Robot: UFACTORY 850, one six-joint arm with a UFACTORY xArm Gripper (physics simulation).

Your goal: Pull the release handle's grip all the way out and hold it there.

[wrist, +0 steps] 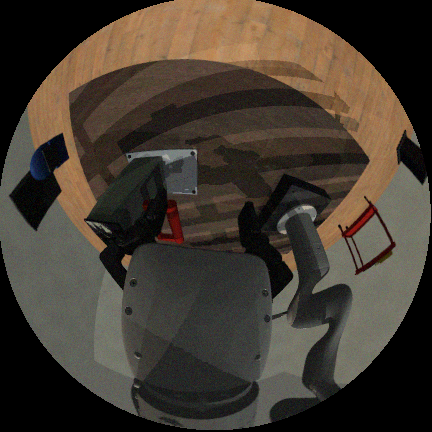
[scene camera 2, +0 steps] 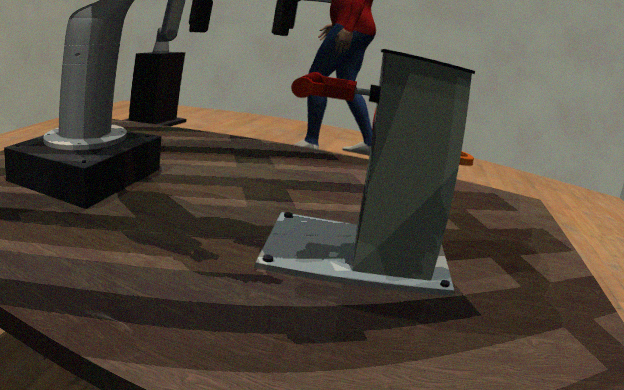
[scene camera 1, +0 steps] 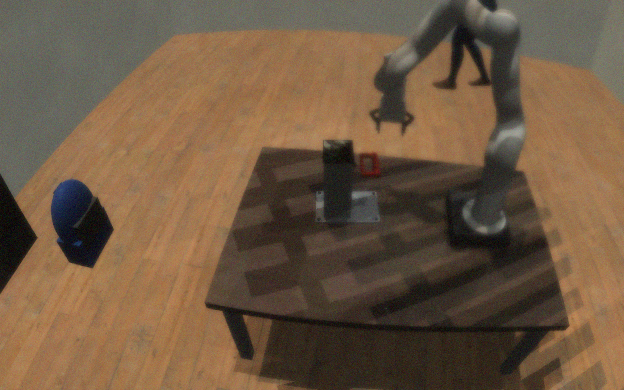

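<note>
The red release handle's grip is a rectangular loop on the robot-base side of a tall grey-green post. A short grey rod shows between the grip and a black collar on the post. The post stands upright on a silver base plate. My gripper is open and empty, pointing down, higher than the grip and apart from it. In the wrist view its left finger covers part of the post and grip.
The dark wooden table bears the post and the arm's black base. A blue rounded object is beyond the table's left side. A person is behind the table. A black pedestal stands at the back left.
</note>
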